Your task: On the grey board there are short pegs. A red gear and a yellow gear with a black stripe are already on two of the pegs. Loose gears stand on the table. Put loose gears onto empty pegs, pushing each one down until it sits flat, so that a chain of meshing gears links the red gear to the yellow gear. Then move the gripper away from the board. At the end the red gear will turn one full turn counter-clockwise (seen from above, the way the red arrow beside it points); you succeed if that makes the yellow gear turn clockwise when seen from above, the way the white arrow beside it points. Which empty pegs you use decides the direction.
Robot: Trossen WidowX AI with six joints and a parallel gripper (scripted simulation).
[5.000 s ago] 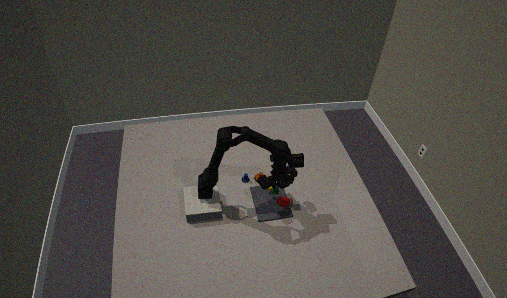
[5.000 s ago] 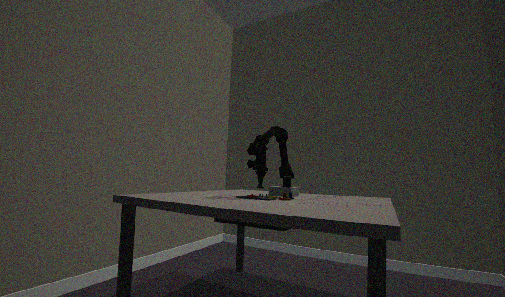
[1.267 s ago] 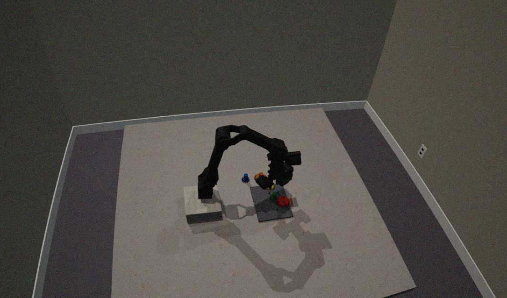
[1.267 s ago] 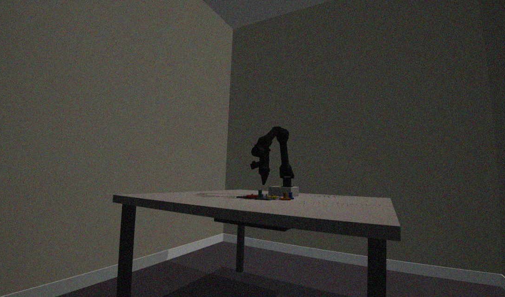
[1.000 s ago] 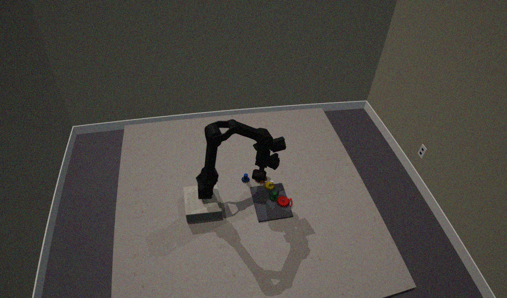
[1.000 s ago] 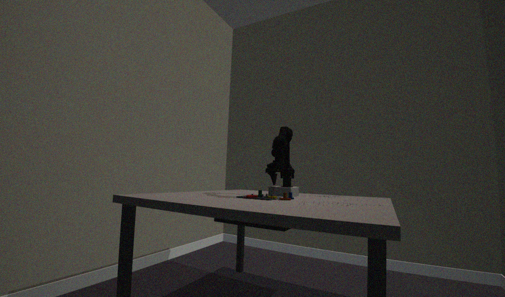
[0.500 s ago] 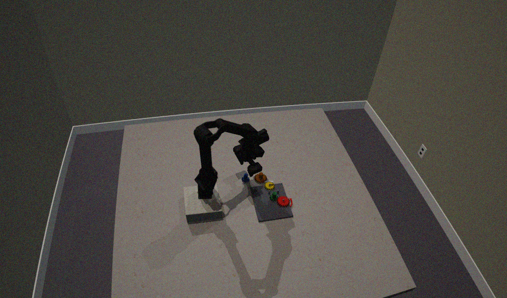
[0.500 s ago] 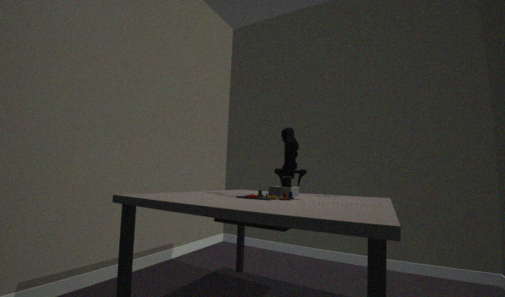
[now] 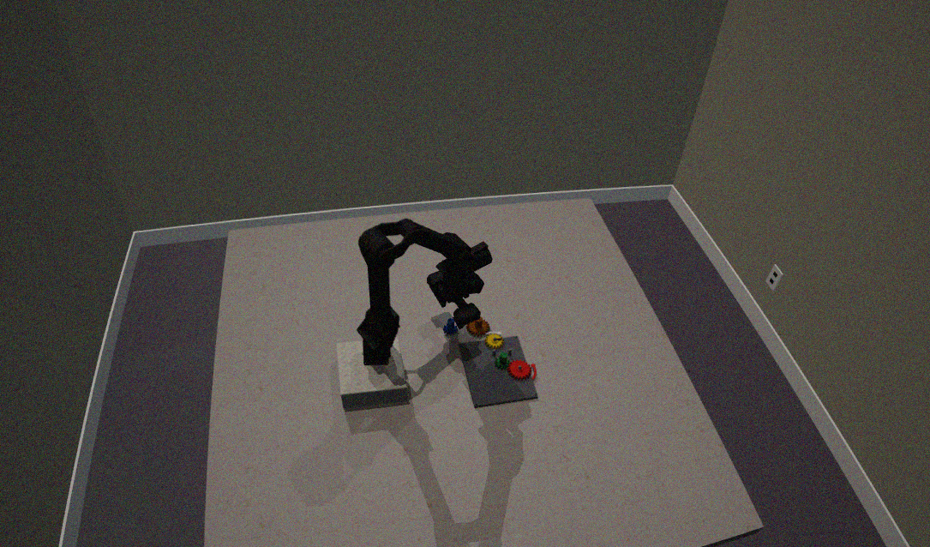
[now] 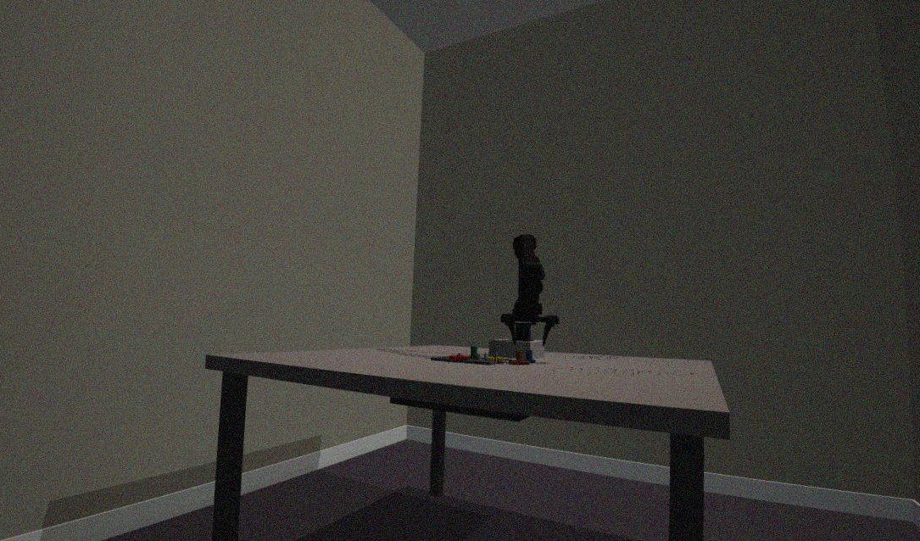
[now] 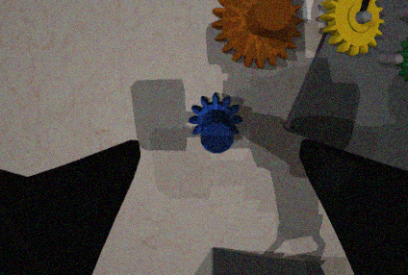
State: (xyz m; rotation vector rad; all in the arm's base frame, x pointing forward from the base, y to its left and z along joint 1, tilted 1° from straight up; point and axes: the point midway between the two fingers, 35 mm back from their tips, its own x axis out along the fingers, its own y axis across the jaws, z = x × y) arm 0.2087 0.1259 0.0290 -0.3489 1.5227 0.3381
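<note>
Right now the blue gear is 40 mm below my gripper tip. Also, from my gripper tip: yellow gear 110 mm ahead, 60 mm to the right, 40 mm below; green gear 130 mm to the right, 130 mm ahead, 30 mm below; orange gear 80 mm ahead, 40 mm below.
</note>
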